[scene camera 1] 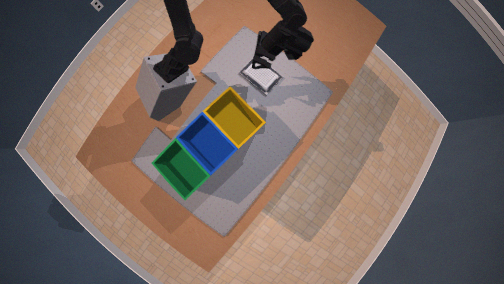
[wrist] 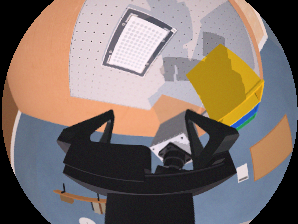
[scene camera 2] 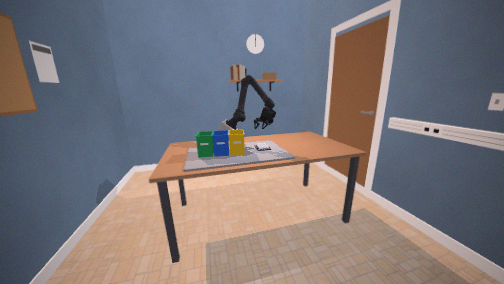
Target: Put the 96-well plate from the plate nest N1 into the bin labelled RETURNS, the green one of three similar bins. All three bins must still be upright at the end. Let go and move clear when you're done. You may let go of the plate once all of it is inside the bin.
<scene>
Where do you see a white 96-well plate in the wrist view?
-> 126, 59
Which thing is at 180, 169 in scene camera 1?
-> A green bin.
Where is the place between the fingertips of my gripper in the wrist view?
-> At 149, 113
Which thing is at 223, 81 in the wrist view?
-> A yellow bin.
</scene>
